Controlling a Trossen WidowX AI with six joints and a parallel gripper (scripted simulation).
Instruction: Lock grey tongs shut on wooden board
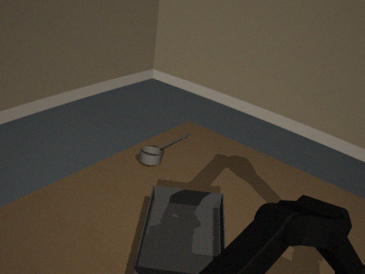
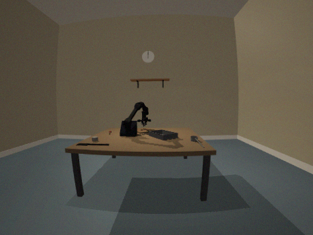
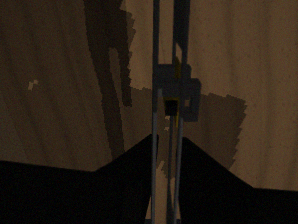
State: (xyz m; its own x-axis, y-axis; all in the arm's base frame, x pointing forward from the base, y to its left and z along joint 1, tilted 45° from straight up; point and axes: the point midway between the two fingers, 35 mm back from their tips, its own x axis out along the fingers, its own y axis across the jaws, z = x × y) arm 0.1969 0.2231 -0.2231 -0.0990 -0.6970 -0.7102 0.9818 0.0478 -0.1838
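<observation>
Right now the yellow piece is 4 cm to the right of my gripper tip, 4 cm above it and 1 cm ahead of it. From my gripper tip the other things lie so: wooden board (6 cm below, 3 cm to the left, 2 cm behind); then grey roasting tin (43 cm to the right, 21 cm ahead, 4 cm below); then red thing (47 cm behind, 10 cm to the right, 6 cm below).
</observation>
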